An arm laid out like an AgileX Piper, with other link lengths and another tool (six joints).
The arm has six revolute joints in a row. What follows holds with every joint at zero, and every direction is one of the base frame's.
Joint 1 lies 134.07 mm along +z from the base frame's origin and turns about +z.
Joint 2 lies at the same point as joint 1 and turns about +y.
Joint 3 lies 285.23 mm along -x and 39 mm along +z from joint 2 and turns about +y.
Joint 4 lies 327.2 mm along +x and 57.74 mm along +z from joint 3 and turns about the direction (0.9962, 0, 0.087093).
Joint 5 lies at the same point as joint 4 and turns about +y.
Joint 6 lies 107.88 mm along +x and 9.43 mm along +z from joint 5 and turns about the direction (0.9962, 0, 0.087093).
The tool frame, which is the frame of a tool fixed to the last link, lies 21.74 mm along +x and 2 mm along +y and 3.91 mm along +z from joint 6; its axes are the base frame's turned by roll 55.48, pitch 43.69 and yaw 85.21 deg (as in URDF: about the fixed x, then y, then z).
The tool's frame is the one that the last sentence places.
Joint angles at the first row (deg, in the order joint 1, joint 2, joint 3, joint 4, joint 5, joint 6):
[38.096, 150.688, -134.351, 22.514, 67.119, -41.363]
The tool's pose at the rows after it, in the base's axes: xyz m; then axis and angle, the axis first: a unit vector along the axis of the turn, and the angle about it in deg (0 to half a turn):
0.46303, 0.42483, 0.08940, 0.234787, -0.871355, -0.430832, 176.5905
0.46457, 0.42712, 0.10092, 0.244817, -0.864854, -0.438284, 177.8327
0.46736, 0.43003, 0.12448, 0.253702, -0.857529, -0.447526, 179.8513
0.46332, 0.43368, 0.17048, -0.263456, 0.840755, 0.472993, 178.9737
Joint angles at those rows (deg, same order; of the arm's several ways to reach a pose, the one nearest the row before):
[38.096, 150.473, -134.620, 22.514, 67.400, -42.426]
[38.096, 149.732, -135.063, 23.031, 66.969, -43.389]
[38.095, 148.679, -136.932, 23.267, 67.333, -43.472]
[38.096, 146.198, -139.711, 25.605, 69.965, -43.470]

